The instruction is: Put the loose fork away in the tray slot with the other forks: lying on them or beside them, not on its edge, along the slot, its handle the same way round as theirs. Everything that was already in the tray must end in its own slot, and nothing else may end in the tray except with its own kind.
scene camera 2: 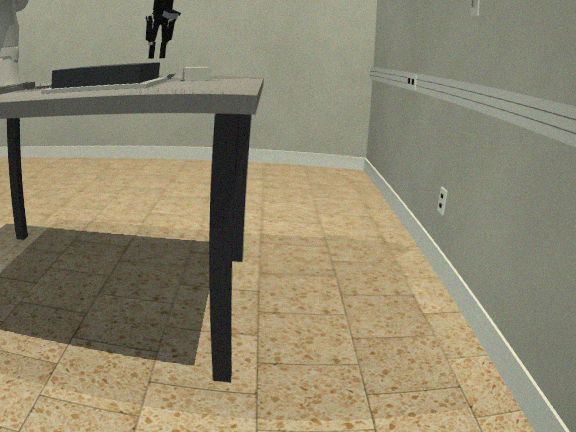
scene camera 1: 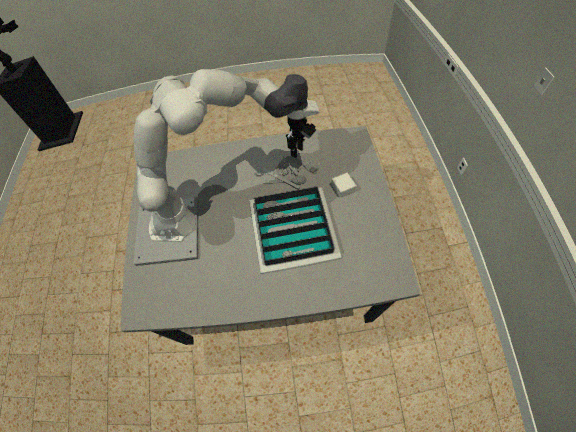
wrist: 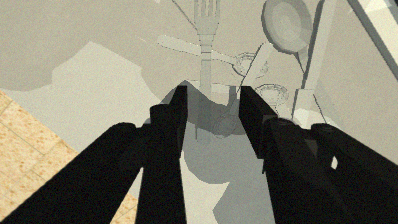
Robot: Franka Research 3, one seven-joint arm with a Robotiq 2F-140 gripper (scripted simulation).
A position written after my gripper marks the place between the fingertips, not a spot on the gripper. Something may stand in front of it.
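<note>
My gripper [wrist: 213,101]. A tray [scene camera 1: 318,236]. Same tray again [scene camera 2: 131,73].
</note>
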